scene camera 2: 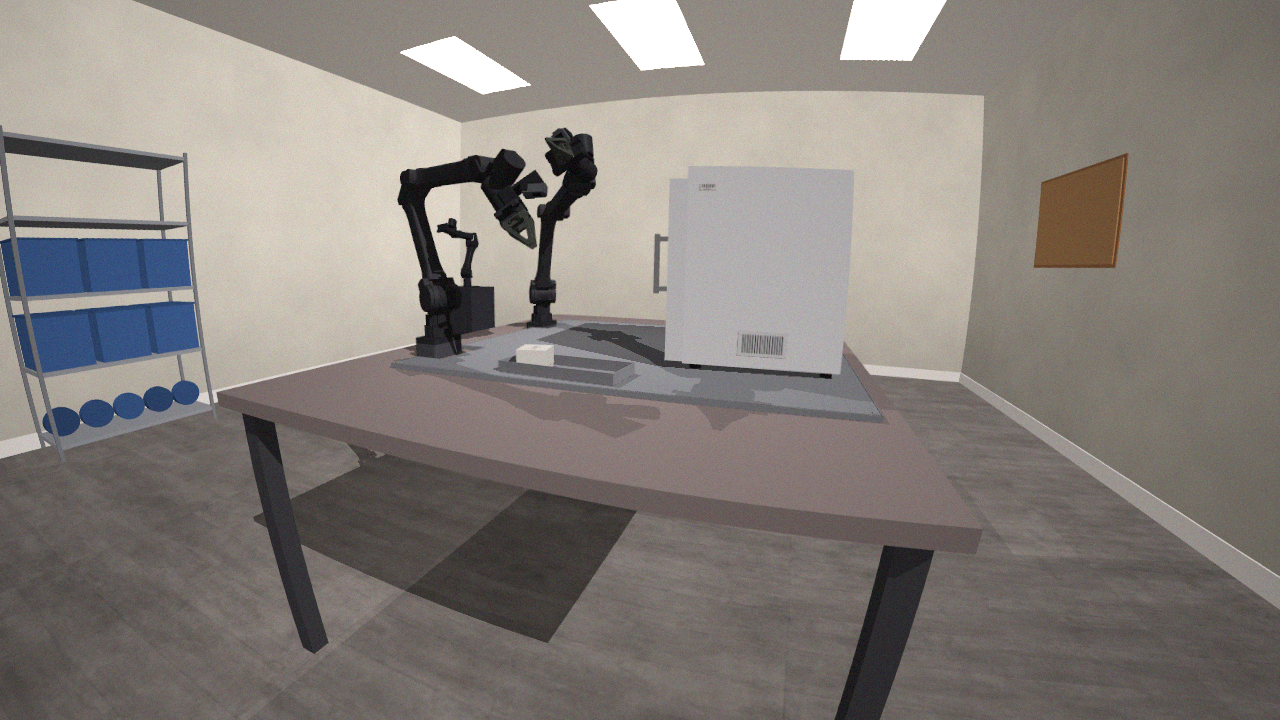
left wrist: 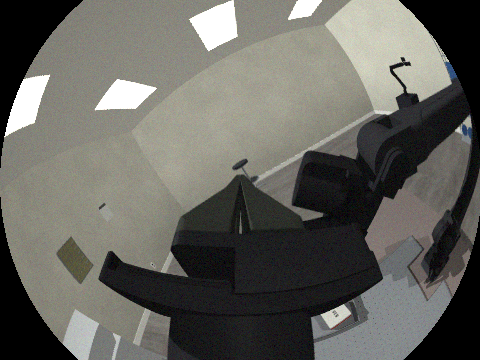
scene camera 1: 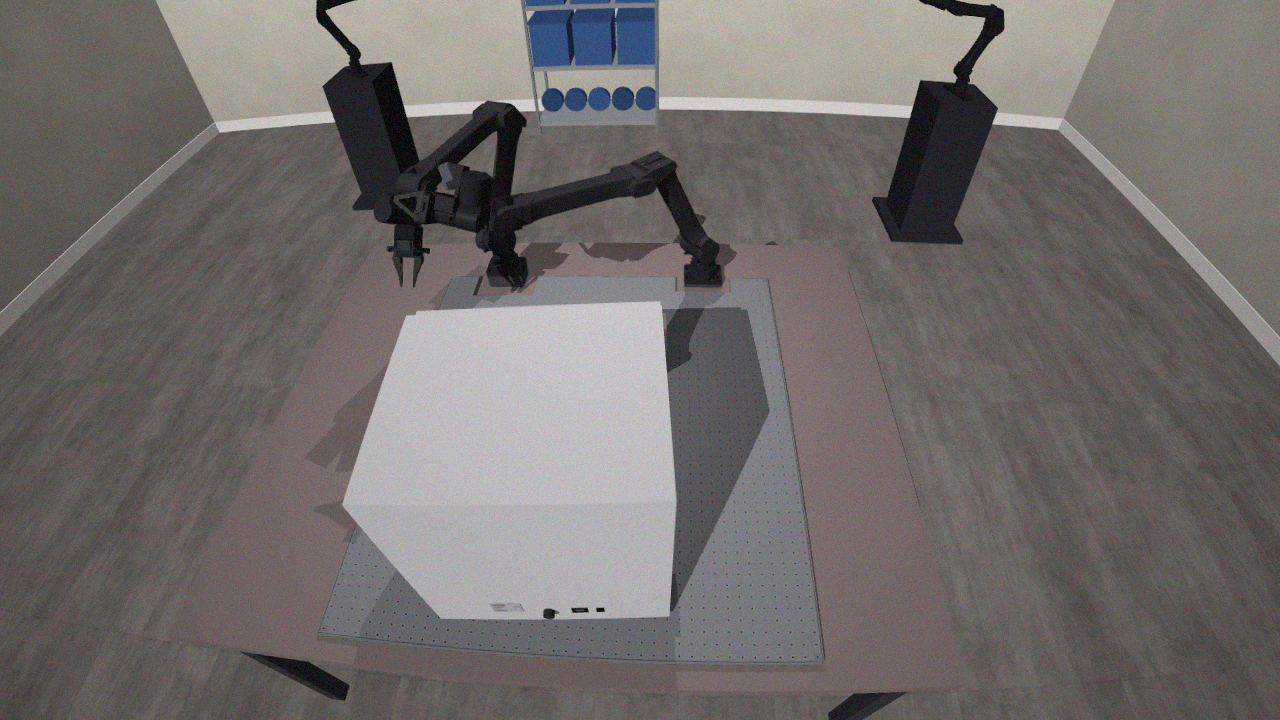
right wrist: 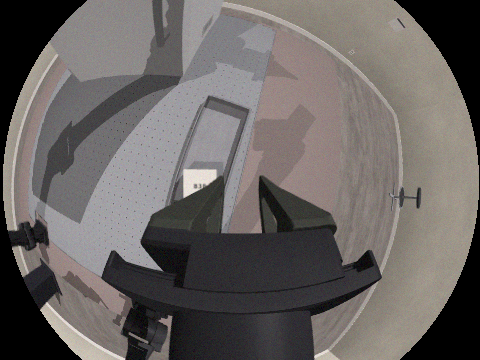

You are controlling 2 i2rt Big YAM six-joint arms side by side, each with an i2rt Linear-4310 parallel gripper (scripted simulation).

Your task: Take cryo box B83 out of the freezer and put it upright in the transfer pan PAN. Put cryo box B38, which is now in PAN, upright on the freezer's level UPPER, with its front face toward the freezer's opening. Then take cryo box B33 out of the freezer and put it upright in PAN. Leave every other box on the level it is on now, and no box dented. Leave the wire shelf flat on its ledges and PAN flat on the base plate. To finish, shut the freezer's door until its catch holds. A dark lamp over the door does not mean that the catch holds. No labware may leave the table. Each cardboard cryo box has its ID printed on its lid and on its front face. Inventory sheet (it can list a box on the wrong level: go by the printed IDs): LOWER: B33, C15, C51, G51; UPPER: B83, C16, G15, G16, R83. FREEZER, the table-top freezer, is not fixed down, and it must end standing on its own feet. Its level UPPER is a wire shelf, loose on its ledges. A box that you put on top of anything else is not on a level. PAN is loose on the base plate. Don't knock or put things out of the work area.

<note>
I see my left gripper [scene camera 2: 546, 139], my right gripper [scene camera 2: 533, 245], a freezer [scene camera 1: 515, 462], a transfer pan [scene camera 2: 598, 371] and a red-fronted cryo box [scene camera 2: 531, 354].
The freezer also shows in scene camera 2 [scene camera 2: 768, 249]. The transfer pan also shows in the right wrist view [right wrist: 214, 140]. My left gripper shows as well in the left wrist view [left wrist: 240, 181]. Scene camera 1 does not show the transfer pan, which is hidden by the freezer.
</note>
